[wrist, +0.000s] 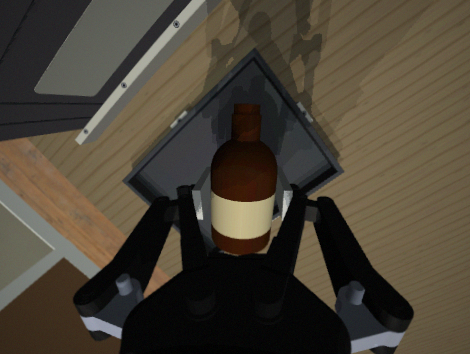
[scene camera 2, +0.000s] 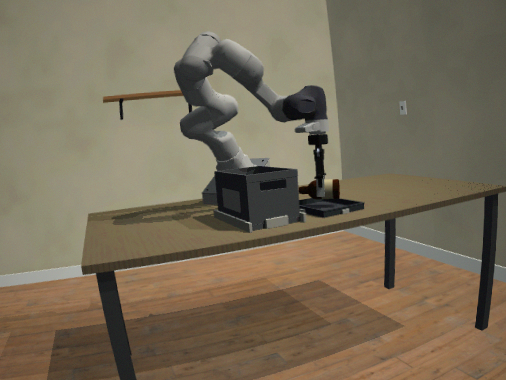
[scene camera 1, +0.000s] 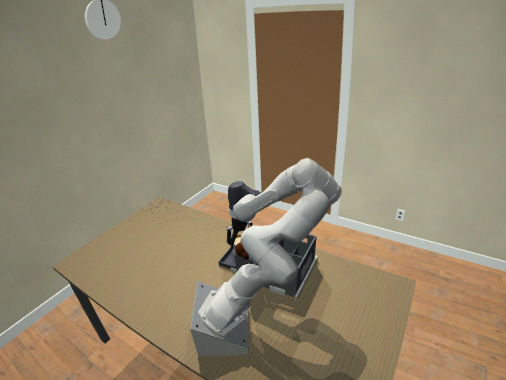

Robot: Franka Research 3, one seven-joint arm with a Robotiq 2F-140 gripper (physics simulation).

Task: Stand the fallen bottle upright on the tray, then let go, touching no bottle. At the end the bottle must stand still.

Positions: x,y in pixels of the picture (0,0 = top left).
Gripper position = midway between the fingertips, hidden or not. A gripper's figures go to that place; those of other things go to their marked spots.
Labels:
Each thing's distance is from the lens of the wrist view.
my gripper [wrist: 243,177]: 0.23 m
brown bottle [wrist: 244,170]: 0.17 m

